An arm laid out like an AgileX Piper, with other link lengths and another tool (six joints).
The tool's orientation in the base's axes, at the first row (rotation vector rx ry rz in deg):
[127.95 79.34 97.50]
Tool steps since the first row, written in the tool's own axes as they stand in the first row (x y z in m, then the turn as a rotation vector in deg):
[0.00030 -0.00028 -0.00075 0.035 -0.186 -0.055]
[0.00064 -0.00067 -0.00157 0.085 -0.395 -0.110]
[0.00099 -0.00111 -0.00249 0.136 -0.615 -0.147]
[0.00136 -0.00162 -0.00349 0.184 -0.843 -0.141]
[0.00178 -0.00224 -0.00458 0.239 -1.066 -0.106]
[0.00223 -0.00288 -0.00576 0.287 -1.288 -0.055]
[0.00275 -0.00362 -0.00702 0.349 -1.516 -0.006]
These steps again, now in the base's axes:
[-0.00075 0.00001 0.00040 -0.159 0.109 -0.041]
[-0.00163 0.00007 0.00081 -0.331 0.243 -0.083]
[-0.00262 0.00013 0.00124 -0.497 0.391 -0.136]
[-0.00371 0.00020 0.00168 -0.634 0.564 -0.213]
[-0.00494 0.00033 0.00215 -0.745 0.751 -0.293]
[-0.00626 0.00045 0.00267 -0.843 0.941 -0.386]
[-0.00769 0.00063 0.00322 -0.946 1.142 -0.470]

